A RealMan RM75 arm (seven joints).
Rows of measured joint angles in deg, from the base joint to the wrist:
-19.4, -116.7, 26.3, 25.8, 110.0, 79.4, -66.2
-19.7, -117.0, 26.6, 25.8, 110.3, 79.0, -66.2
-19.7, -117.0, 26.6, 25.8, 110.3, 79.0, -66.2
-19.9, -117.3, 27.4, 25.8, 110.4, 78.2, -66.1
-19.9, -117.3, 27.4, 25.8, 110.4, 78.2, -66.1
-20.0, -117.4, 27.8, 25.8, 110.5, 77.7, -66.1
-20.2, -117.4, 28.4, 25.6, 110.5, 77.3, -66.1
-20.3, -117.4, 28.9, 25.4, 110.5, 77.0, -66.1
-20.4, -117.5, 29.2, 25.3, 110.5, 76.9, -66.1
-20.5, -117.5, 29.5, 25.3, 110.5, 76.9, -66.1
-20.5, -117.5, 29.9, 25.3, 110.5, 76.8, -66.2
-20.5, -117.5, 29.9, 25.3, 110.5, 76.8, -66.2
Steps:
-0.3, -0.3, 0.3, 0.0, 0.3, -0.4, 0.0
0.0, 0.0, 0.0, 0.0, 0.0, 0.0, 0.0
-0.2, -0.3, 0.8, 0.0, 0.1, -0.8, 0.1
0.0, 0.0, 0.0, 0.0, 0.0, 0.0, 0.0
-0.1, -0.1, 0.4, 0.0, 0.1, -0.5, 0.0
-0.2, 0.0, 0.6, -0.2, 0.0, -0.4, 0.0
-0.1, 0.0, 0.5, -0.2, 0.0, -0.3, 0.0
-0.1, -0.1, 0.3, -0.1, 0.0, -0.1, 0.0
-0.1, 0.0, 0.3, 0.0, 0.0, 0.0, 0.0
0.0, 0.0, 0.4, 0.0, 0.0, -0.1, -0.1
0.0, 0.0, 0.0, 0.0, 0.0, 0.0, 0.0

